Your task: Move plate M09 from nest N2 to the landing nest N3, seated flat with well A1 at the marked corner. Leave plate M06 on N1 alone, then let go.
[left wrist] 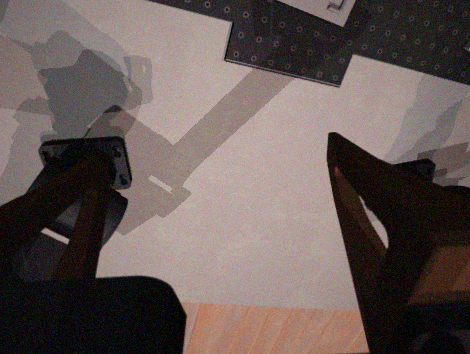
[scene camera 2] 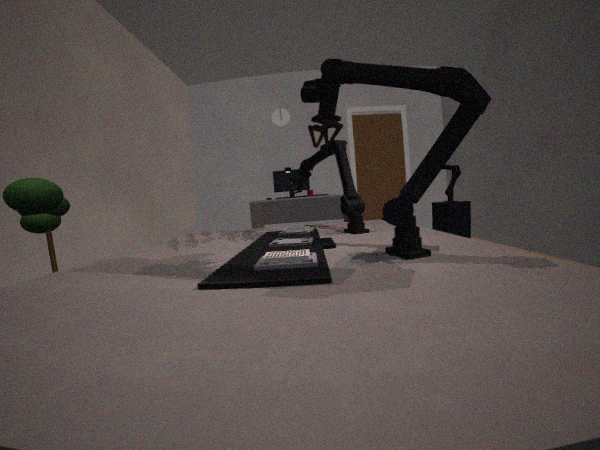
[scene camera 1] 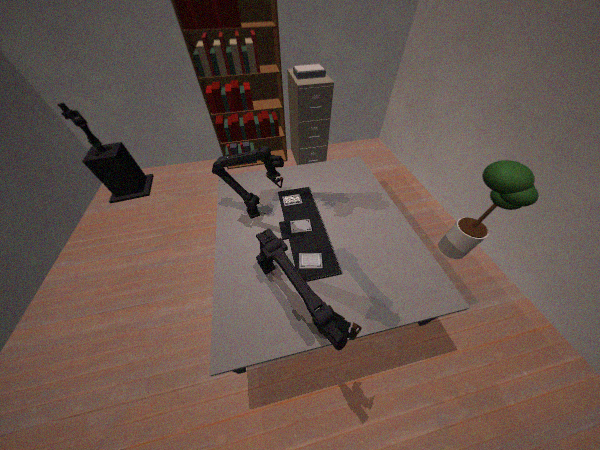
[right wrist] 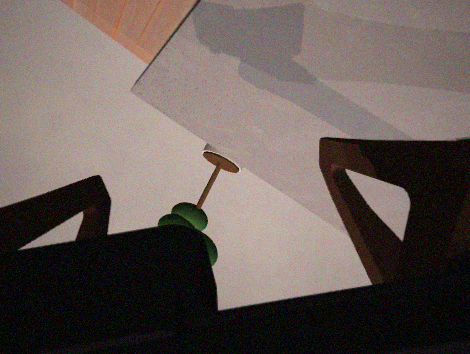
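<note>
A white plate (scene camera 1: pixel 292 200) (scene camera 2: pixel 287 256) sits at the back end of the black board (scene camera 1: pixel 314 242) (scene camera 2: pixel 250 280) (left wrist: pixel 400 37) in scene camera 1. A second plate (scene camera 1: pixel 310 260) (scene camera 2: pixel 296 230) sits at its front end. I cannot read which is M06 or M09. Between them is a flat light nest (scene camera 1: pixel 301 226) (scene camera 2: pixel 293 242) with no plate; its bracketed edge (left wrist: pixel 320 7) shows in the left wrist view. My left gripper (scene camera 1: pixel 279 182) (scene camera 2: pixel 324 137) (left wrist: pixel 212 156) is open and empty, high above the board's back end. My right gripper (scene camera 1: pixel 354 330) (right wrist: pixel 213 169) is open and empty, away from the board near the table's front edge.
The board lies on the grey table (scene camera 1: pixel 400 265) in front of both arm bases. A small black tab (scene camera 1: pixel 284 230) (left wrist: pixel 285 57) sticks out from its side beside the middle nest. A potted plant (scene camera 1: pixel 464 237) (right wrist: pixel 221 161), a filing cabinet (scene camera 1: pixel 312 120) and a bookshelf (scene camera 1: pixel 281 90) stand beyond the table.
</note>
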